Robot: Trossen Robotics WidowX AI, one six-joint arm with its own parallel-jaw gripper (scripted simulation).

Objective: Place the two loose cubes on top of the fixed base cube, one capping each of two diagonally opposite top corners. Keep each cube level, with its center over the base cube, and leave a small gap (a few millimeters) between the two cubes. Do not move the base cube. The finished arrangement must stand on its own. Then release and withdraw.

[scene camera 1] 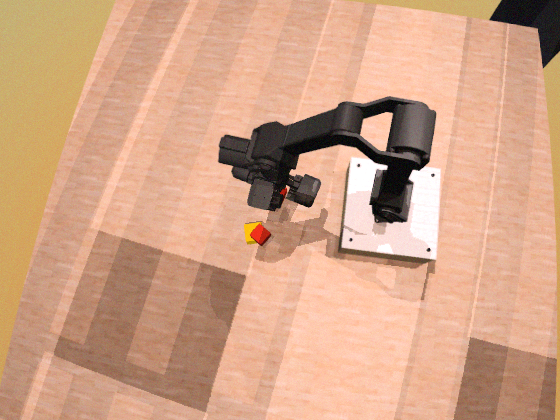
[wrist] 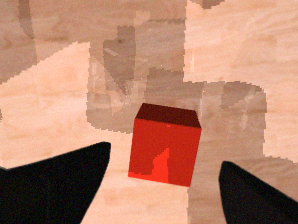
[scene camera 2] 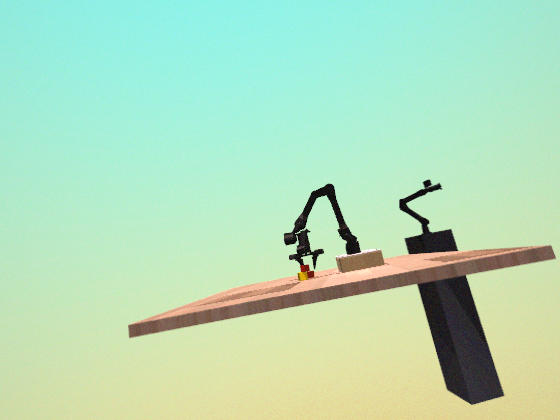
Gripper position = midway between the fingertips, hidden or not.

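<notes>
The gripper [scene camera 1: 277, 190], seen in the wrist view as well [wrist: 164, 160], holds nothing and is open. A red cube [wrist: 165, 140] is also visible.
</notes>
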